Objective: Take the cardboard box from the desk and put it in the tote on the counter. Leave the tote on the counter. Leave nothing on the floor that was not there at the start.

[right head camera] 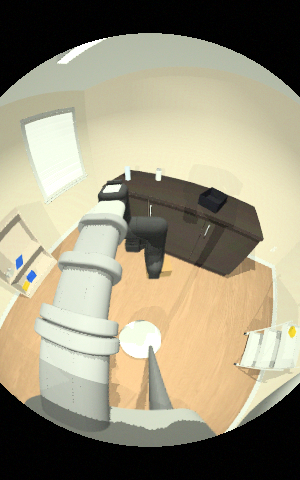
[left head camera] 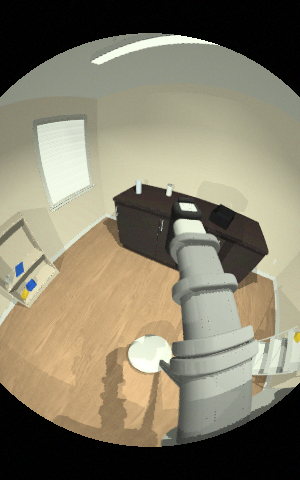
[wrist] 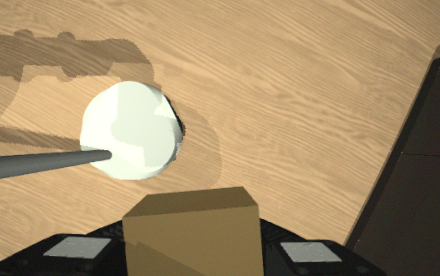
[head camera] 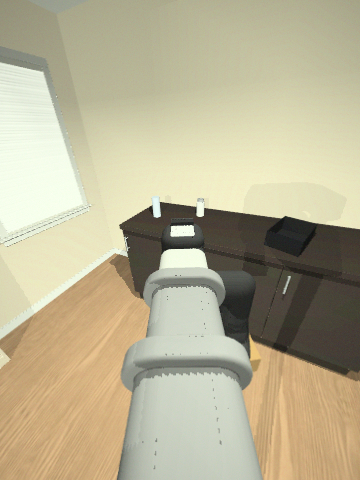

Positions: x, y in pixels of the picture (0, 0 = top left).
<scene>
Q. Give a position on a tote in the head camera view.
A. At 290, 235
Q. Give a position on a window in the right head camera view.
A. At 50, 138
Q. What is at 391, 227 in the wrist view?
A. A dark counter.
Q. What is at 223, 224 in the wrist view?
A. A cardboard box.
</scene>
